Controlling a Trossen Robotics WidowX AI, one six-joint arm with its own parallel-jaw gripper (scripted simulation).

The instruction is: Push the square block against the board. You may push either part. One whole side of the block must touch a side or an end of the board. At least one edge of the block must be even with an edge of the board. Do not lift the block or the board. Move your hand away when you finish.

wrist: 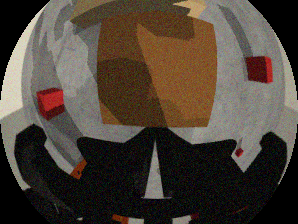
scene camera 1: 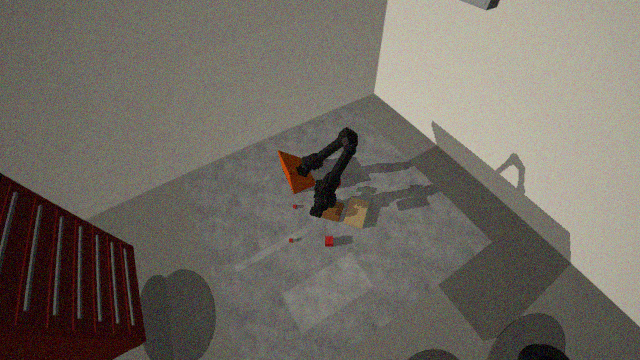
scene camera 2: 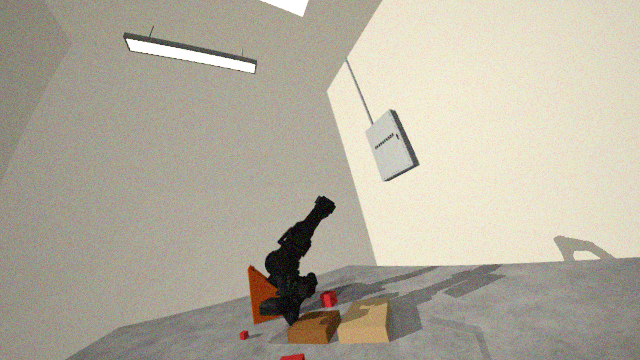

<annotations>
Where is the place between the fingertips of my gripper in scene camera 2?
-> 295, 329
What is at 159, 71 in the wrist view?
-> A square block.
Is my gripper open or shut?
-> Shut.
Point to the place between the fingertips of my gripper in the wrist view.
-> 155, 125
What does my gripper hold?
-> Nothing.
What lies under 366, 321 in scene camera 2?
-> A board.
</annotations>
